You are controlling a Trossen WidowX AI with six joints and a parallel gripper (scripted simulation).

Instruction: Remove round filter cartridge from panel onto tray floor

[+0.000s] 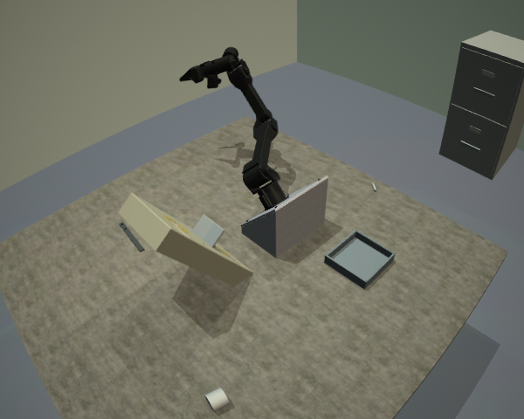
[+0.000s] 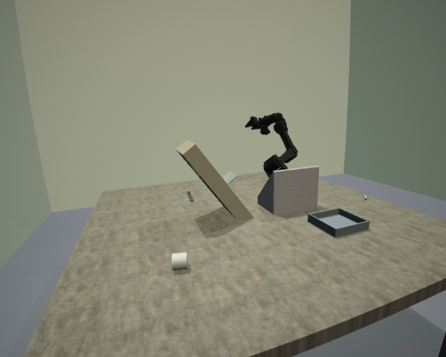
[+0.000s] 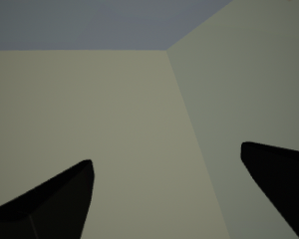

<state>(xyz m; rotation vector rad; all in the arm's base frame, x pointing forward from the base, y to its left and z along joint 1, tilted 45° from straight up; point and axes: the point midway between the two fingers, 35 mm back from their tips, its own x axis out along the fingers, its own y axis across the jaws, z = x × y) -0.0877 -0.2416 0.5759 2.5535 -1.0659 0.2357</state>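
Now: gripper tip 630 mm to the right of the white round filter cartridge, 410 mm short of it and 100 mm above it. From my gripper tip the other things lie so: beige service panel (630 mm to the left, 360 mm ahead, 170 mm below); then grey-blue tray (880 mm to the left, 310 mm below, 40 mm behind).
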